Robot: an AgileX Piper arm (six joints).
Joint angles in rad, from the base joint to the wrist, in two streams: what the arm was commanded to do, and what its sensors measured. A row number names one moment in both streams.
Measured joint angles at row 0:
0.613, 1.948, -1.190, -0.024, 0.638, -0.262
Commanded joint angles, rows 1 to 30:
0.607, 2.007, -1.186, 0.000, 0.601, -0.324
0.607, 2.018, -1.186, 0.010, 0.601, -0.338
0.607, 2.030, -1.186, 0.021, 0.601, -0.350
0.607, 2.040, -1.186, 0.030, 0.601, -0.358
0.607, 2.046, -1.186, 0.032, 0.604, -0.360
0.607, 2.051, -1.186, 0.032, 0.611, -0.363
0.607, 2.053, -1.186, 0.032, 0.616, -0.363
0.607, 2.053, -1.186, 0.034, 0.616, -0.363
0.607, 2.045, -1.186, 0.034, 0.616, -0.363
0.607, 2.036, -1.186, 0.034, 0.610, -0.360
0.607, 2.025, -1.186, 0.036, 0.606, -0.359
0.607, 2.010, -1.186, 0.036, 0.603, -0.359
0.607, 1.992, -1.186, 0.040, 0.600, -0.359
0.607, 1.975, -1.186, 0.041, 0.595, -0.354
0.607, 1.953, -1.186, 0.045, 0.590, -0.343
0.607, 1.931, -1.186, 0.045, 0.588, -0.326
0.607, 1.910, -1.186, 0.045, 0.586, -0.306
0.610, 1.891, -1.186, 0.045, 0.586, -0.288
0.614, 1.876, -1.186, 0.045, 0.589, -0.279
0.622, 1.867, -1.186, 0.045, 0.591, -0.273
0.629, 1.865, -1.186, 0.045, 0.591, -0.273
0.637, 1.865, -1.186, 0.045, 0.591, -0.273
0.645, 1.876, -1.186, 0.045, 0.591, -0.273
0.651, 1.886, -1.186, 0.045, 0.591, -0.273
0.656, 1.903, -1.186, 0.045, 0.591, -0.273
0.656, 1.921, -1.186, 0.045, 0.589, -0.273
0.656, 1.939, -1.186, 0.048, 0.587, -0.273
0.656, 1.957, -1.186, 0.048, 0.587, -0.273
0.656, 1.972, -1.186, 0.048, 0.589, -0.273
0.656, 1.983, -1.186, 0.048, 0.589, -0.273
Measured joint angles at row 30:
0.658, 1.934, -1.184, 0.047, 0.591, -0.279
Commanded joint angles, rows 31 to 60:
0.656, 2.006, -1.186, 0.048, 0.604, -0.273
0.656, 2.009, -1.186, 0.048, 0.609, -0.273
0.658, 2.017, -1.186, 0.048, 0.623, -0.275
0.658, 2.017, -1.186, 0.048, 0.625, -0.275
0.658, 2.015, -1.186, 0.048, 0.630, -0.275
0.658, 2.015, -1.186, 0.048, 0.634, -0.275
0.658, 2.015, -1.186, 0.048, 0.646, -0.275
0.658, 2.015, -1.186, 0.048, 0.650, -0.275
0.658, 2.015, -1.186, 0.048, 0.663, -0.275
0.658, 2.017, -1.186, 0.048, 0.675, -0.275
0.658, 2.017, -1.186, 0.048, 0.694, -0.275
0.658, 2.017, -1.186, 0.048, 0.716, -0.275
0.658, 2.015, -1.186, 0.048, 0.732, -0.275
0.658, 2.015, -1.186, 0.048, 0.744, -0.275
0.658, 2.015, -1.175, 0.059, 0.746, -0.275
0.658, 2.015, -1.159, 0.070, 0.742, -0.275
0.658, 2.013, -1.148, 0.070, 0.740, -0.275
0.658, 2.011, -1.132, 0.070, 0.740, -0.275
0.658, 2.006, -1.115, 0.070, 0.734, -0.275
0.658, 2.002, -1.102, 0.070, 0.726, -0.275
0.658, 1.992, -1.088, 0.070, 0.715, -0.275
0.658, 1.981, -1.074, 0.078, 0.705, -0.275
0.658, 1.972, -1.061, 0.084, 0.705, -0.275
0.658, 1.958, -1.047, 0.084, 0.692, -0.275
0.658, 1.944, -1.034, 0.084, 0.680, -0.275
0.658, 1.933, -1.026, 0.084, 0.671, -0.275
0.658, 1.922, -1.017, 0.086, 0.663, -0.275
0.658, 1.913, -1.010, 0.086, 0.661, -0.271
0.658, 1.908, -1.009, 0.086, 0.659, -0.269
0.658, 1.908, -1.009, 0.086, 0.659, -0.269
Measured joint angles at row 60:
0.660, 1.925, -1.032, 0.086, 0.646, -0.275
